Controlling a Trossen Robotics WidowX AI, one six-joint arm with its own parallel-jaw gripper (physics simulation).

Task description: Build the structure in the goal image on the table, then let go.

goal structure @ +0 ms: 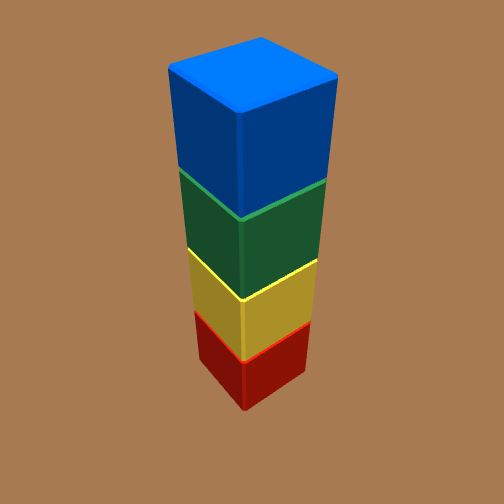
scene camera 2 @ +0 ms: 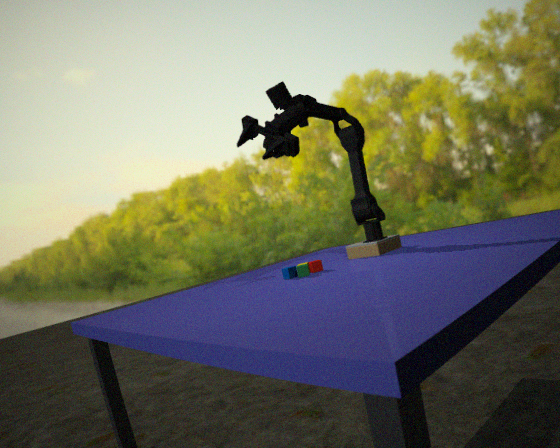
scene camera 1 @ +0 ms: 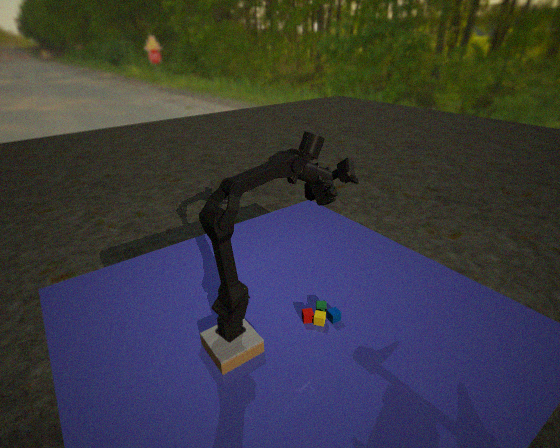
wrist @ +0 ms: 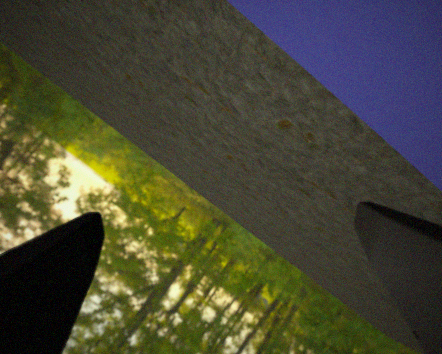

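A red cube (scene camera 1: 307, 316) (scene camera 2: 315, 266), a yellow cube (scene camera 1: 320, 318), a green cube (scene camera 1: 321, 304) (scene camera 2: 303, 270) and a blue cube (scene camera 1: 335, 315) (scene camera 2: 289, 272) sit in a tight cluster on the blue table (scene camera 1: 150, 300) (scene camera 2: 250, 320) (wrist: 380, 60). In scene camera 1, yellow is at the front between red and blue, and green is behind it. In scene camera 2, green largely hides yellow. Exact contacts are too small to tell. My gripper (scene camera 1: 343, 193) (scene camera 2: 251, 152) (wrist: 231, 219) is open and empty, high above the table. The cubes do not show in the wrist view.
The arm stands on a pale block base (scene camera 1: 242, 354) (scene camera 2: 366, 250), to the left of the cubes in scene camera 1. Dark shadows lie across the table. The table's edge shows in the wrist view, with grey ground beyond it.
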